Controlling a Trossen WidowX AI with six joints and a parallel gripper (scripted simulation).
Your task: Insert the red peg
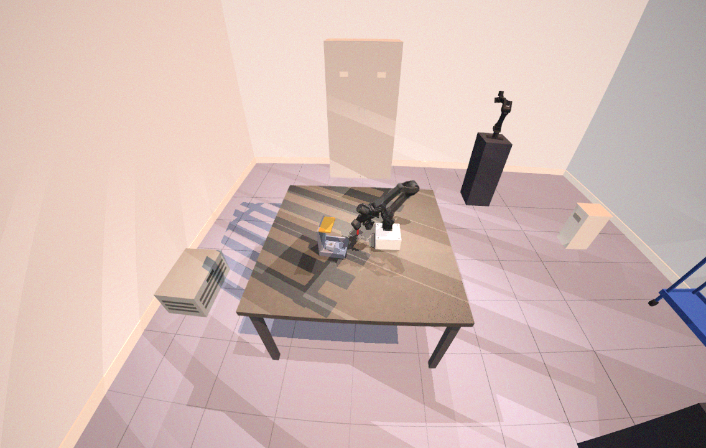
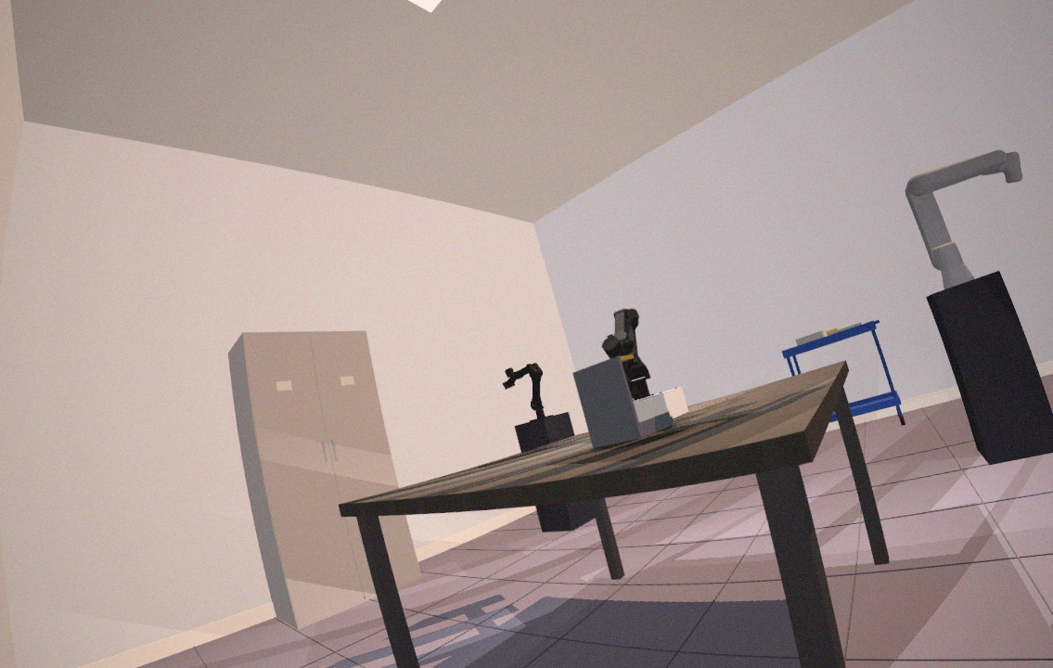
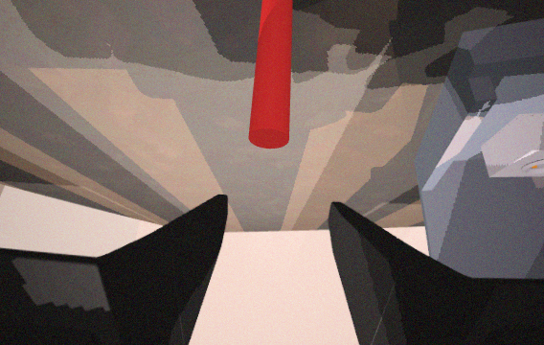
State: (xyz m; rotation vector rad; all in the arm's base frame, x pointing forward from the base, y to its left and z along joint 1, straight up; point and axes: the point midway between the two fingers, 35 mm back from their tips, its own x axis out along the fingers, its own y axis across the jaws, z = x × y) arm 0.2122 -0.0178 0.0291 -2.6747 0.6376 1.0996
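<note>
Now: gripper tip 60 mm above the red peg, 30 mm past it and 10 mm to the right of it. From my gripper tip the other things lie so: yellow roof (160 mm to the left, 160 mm ahead, 110 mm above); grey back wall (200 mm ahead, 160 mm to the left, 10 mm above).
</note>
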